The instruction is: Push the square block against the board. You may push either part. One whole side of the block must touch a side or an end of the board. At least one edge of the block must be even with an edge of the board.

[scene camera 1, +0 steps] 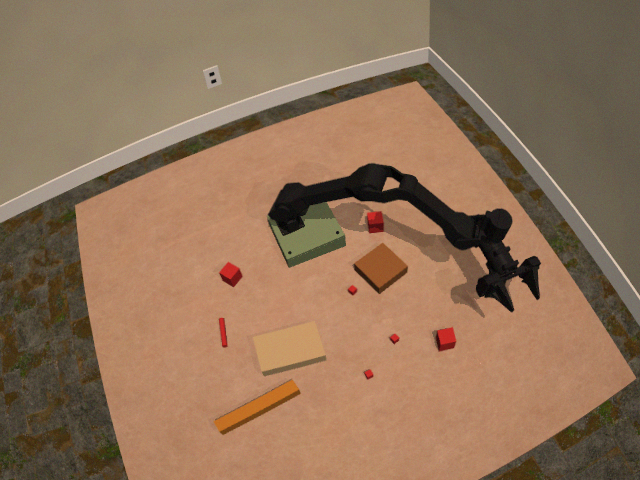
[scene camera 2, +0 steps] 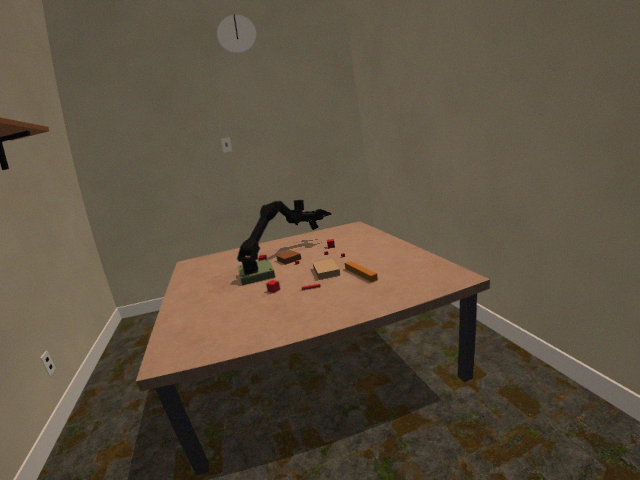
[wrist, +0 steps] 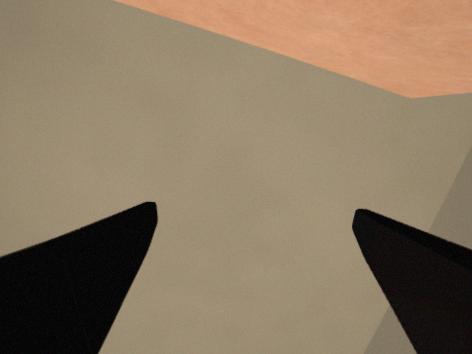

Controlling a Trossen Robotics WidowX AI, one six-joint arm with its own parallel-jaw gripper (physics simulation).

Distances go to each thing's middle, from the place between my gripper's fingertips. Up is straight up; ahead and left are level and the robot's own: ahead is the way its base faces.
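Brown square block [scene camera 1: 380,268]: my gripper is 22 cm to the left of it, 14 cm above it and 33 cm past it. Orange board [scene camera 1: 289,390]: 11 cm behind my hand, 65 cm to the right of it and 14 cm below it.
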